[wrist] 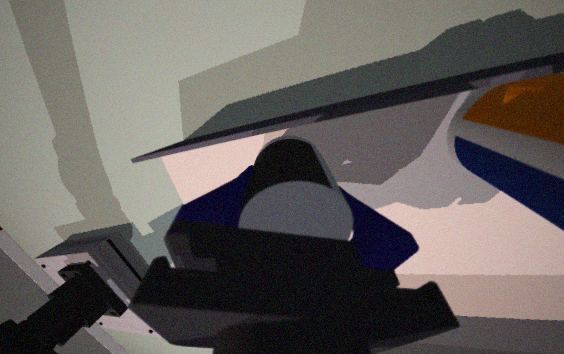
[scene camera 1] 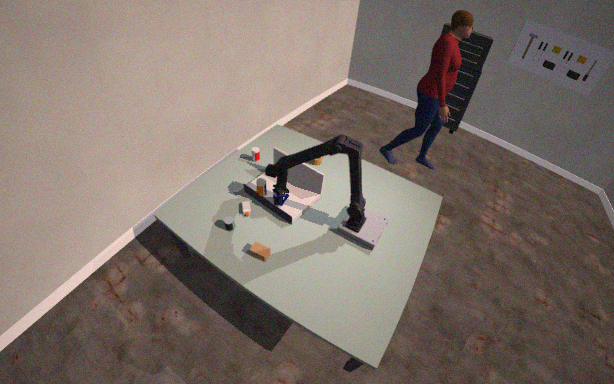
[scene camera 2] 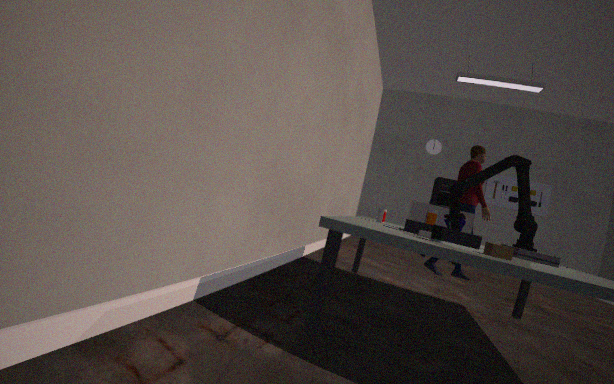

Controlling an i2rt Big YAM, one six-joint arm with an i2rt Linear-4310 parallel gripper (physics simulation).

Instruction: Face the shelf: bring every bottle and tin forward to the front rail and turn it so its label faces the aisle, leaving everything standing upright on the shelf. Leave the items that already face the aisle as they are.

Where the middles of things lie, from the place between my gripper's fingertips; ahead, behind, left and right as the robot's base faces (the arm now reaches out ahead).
My gripper is now 70 mm short of the dark front rail [scene camera 2: 453,236], 30 mm to the right of it and 20 mm above it. Round my hand: grey back panel [scene camera 1: 312,178] 40 mm ahead, 250 mm to the right, 40 mm above; white shelf [scene camera 1: 305,184] 60 mm ahead, 110 mm to the right, 40 mm above; shelf floor [scene camera 1: 301,198] 60 mm ahead, 100 mm to the right, 40 mm below.
